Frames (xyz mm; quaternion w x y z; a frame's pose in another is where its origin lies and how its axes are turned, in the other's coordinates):
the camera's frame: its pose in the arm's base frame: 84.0 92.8 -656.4 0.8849 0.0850 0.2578 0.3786
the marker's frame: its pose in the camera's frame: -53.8 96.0 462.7 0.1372 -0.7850 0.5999 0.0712
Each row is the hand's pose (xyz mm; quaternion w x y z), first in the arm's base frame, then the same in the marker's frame.
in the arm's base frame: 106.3 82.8 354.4 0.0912 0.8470 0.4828 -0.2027
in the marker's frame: -418.6 213.8 -338.6 0.7024 -0.3180 0.1520 -0.6184
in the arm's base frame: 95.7 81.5 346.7 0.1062 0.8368 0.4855 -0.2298
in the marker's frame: -419.2 218.5 -326.3 0.7025 -0.3394 0.1280 -0.6124
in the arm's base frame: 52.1 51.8 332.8 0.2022 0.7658 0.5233 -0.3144
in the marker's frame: -422.0 262.2 -293.8 0.6597 -0.4607 0.0514 -0.5915
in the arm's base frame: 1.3 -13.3 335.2 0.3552 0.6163 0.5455 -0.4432
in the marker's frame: -423.3 342.8 -275.7 0.5670 -0.6382 -0.0784 -0.5148
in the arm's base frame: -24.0 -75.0 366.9 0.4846 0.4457 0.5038 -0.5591
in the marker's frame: -430.6 413.8 -294.9 0.4677 -0.7676 -0.2103 -0.3843
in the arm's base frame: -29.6 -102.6 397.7 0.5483 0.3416 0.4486 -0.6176
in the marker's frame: -441.4 445.8 -319.4 0.4105 -0.8188 -0.2837 -0.2839
